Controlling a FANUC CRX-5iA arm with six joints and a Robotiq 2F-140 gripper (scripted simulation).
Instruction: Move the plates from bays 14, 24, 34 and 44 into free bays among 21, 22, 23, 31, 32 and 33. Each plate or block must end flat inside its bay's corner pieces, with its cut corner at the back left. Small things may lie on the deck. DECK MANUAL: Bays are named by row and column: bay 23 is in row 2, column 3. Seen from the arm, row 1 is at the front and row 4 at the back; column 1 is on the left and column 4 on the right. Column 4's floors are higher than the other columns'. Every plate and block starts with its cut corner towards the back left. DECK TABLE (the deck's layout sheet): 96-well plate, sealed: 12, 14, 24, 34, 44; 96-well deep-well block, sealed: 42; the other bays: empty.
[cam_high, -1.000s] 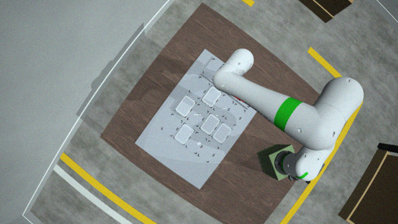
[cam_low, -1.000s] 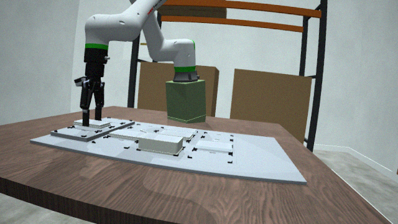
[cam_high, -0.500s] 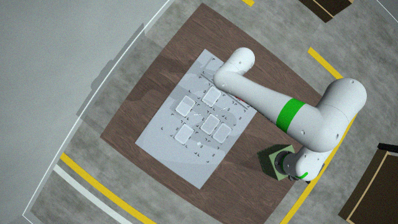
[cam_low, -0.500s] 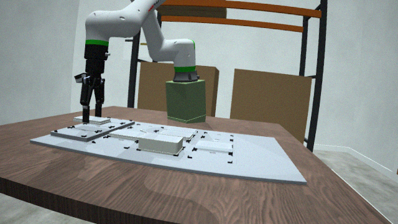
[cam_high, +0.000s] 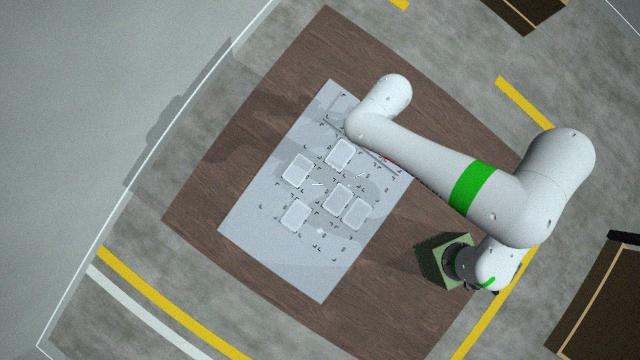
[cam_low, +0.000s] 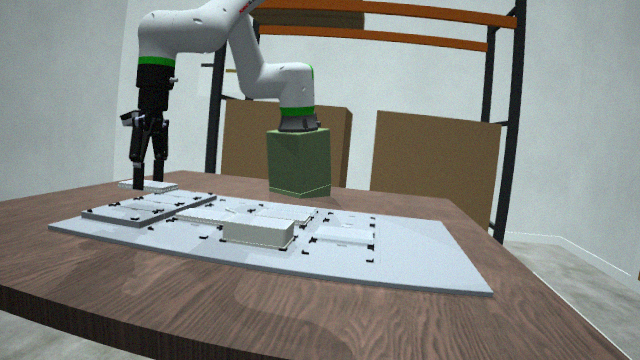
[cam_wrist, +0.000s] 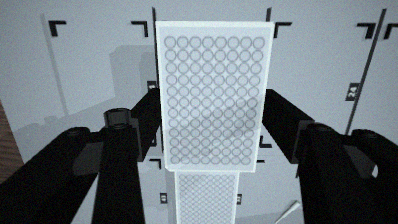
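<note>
Right now the white scrap is 460 mm to the left of my hand, 210 mm behind it and 90 mm below it. Also, from my hand: sealed deep-well block 340 mm to the left, 60 mm below, 50 mm ahead; then sealed plate 290 mm to the left, 270 mm behind, 80 mm below; then round thing 230 mm to the left, 150 mm behind, 80 mm below.
</note>
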